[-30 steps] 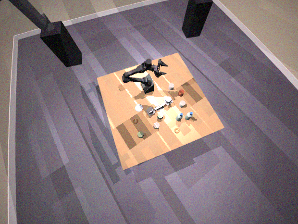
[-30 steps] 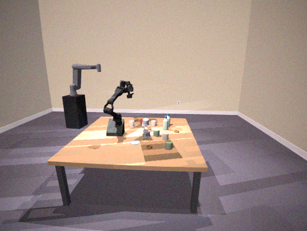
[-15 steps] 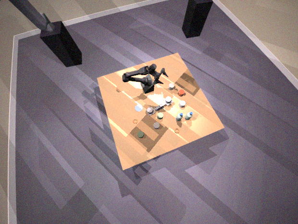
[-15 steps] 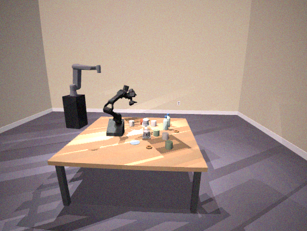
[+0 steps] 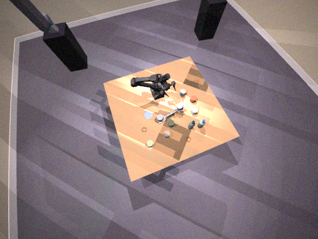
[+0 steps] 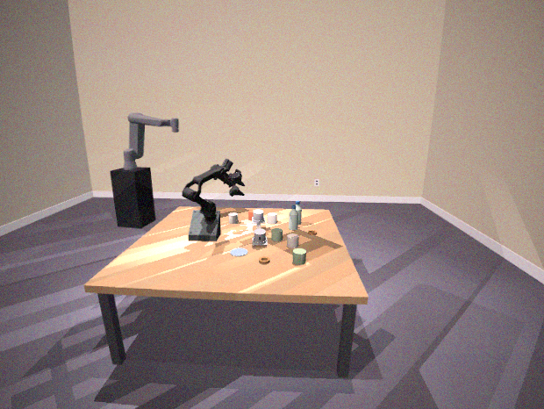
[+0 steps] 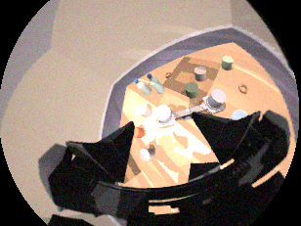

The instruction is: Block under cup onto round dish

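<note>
Right now the block is 140 mm ahead of my gripper tip, 160 mm to the right of it and 260 mm below it. From my gripper tip the other things lie so: small balance: 100 mm ahead, 30 mm to the right, 260 mm below; then round pale dish: 40 mm ahead, 290 mm to the right, 290 mm below; then orange cup: 10 mm behind, 290 mm to the left, 260 mm below.
</note>
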